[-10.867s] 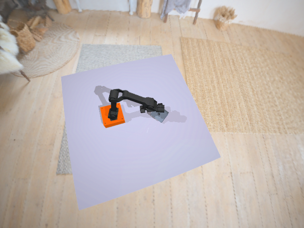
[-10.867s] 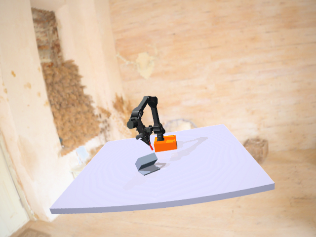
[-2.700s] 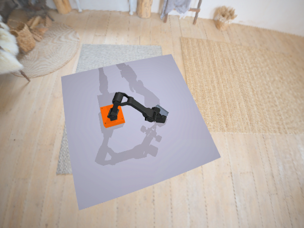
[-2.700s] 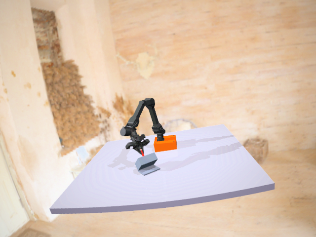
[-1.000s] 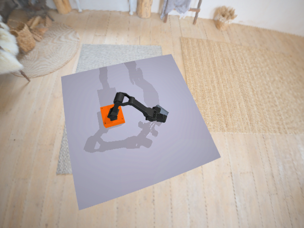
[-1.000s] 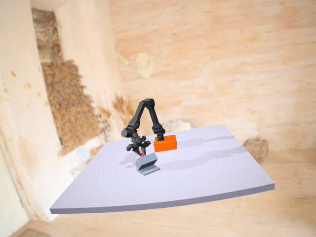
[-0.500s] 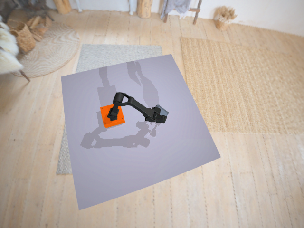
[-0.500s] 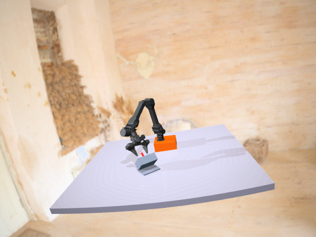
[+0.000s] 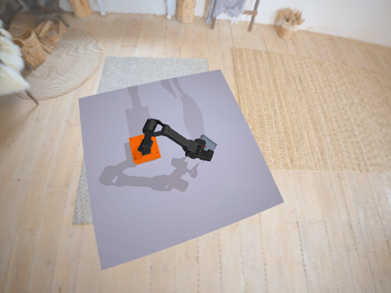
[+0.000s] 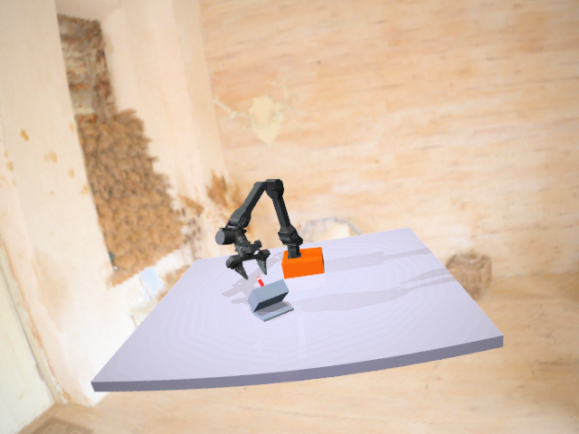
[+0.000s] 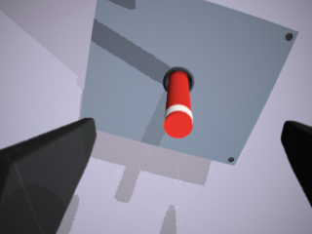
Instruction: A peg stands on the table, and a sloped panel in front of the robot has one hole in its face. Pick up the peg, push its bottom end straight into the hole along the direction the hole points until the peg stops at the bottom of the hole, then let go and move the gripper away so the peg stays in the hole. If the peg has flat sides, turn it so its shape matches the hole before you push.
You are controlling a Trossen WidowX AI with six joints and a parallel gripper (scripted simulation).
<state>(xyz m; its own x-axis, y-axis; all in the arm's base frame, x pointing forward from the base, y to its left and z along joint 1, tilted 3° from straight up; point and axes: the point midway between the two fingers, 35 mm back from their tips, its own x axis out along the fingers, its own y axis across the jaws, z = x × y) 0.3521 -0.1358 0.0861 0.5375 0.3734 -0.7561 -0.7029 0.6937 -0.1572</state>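
The red peg lies 1 cm ahead of my gripper tip, 1 cm to the left of it and 2 cm below it. Also, from my gripper tip: flat foot plate: 6 cm ahead, 4 cm to the left, 13 cm below; then sloped panel: 4 cm ahead, 4 cm to the left, 7 cm below.
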